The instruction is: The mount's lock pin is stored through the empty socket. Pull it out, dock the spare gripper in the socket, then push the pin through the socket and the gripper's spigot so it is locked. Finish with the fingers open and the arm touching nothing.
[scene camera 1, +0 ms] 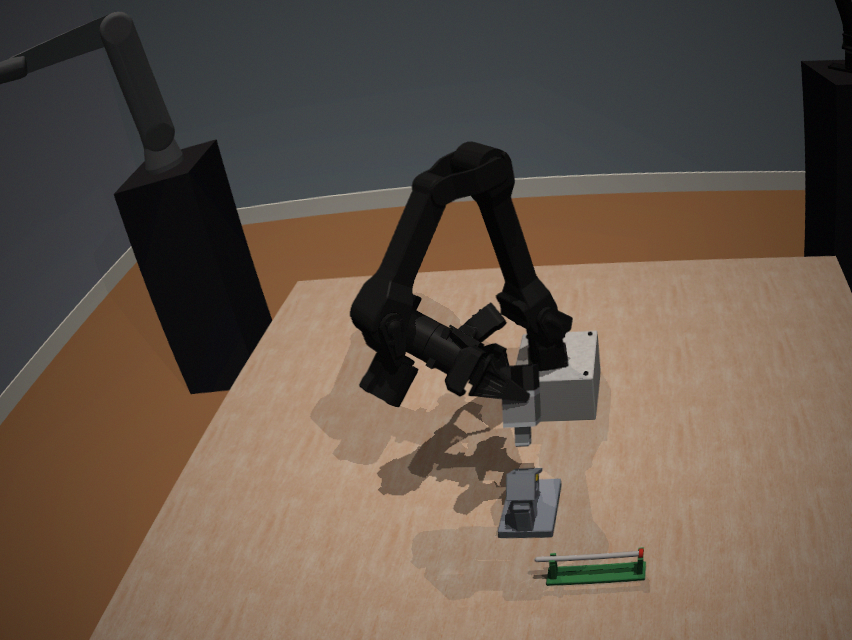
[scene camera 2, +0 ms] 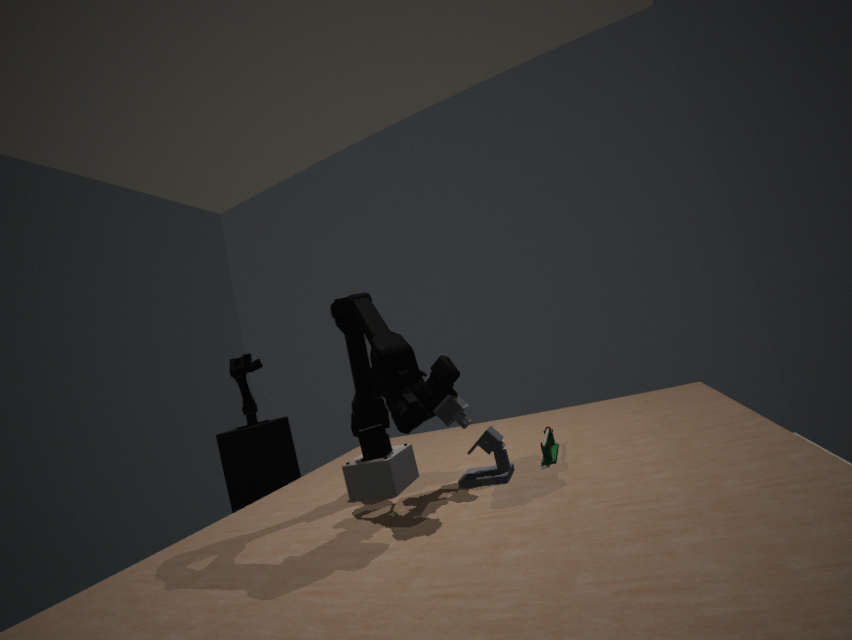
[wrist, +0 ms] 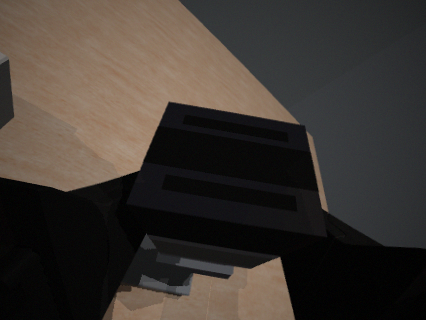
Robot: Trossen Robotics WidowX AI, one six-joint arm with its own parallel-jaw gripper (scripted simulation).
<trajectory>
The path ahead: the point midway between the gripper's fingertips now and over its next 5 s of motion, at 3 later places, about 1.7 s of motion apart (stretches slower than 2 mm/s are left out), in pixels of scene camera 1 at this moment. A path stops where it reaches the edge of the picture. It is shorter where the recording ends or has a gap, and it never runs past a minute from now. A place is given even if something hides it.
My gripper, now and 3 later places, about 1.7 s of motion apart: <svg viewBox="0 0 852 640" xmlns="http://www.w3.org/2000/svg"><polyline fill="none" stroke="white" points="531,396 533,429 533,414 532,360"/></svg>
</trajectory>
